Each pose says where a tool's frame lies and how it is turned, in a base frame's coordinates. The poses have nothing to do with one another.
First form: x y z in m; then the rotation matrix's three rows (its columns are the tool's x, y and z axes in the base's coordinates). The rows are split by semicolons.
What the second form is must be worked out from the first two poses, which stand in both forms.
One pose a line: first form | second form
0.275 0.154 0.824; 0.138 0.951 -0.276; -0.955 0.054 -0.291; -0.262 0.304 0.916 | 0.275 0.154 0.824 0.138 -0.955 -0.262 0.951 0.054 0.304
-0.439 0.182 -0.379; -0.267 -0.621 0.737; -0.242 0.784 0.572; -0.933 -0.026 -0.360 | -0.439 0.182 -0.379 -0.267 -0.242 -0.933 -0.621 0.784 -0.026
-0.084 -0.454 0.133; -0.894 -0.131 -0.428; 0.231 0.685 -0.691; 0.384 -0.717 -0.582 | -0.084 -0.454 0.133 -0.894 0.231 0.384 -0.131 0.685 -0.717
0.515 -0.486 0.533; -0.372 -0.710 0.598; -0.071 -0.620 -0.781; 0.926 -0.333 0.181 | 0.515 -0.486 0.533 -0.372 -0.071 0.926 -0.710 -0.620 -0.333
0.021 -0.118 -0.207; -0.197 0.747 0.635; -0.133 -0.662 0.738; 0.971 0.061 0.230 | 0.021 -0.118 -0.207 -0.197 -0.133 0.971 0.747 -0.662 0.061
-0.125 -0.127 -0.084; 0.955 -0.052 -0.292; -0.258 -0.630 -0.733; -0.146 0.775 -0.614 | -0.125 -0.127 -0.084 0.955 -0.258 -0.146 -0.052 -0.630 0.775
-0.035 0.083 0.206; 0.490 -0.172 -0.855; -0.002 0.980 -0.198; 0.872 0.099 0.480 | -0.035 0.083 0.206 0.490 -0.002 0.872 -0.172 0.980 0.099
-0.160 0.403 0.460; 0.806 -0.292 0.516; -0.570 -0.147 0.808; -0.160 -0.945 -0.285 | -0.160 0.403 0.460 0.806 -0.570 -0.160 -0.292 -0.147 -0.945
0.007 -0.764 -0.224; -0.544 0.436 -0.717; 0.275 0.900 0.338; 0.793 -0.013 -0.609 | 0.007 -0.764 -0.224 -0.544 0.275 0.793 0.436 0.900 -0.013
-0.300 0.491 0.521; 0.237 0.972 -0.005; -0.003 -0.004 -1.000; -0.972 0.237 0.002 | -0.300 0.491 0.521 0.237 -0.003 -0.972 0.972 -0.004 0.237
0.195 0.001 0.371; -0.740 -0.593 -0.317; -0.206 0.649 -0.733; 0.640 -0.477 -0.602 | 0.195 0.001 0.371 -0.740 -0.206 0.640 -0.593 0.649 -0.477
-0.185 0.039 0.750; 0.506 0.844 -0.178; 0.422 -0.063 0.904; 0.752 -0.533 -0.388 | -0.185 0.039 0.750 0.506 0.422 0.752 0.844 -0.063 -0.533
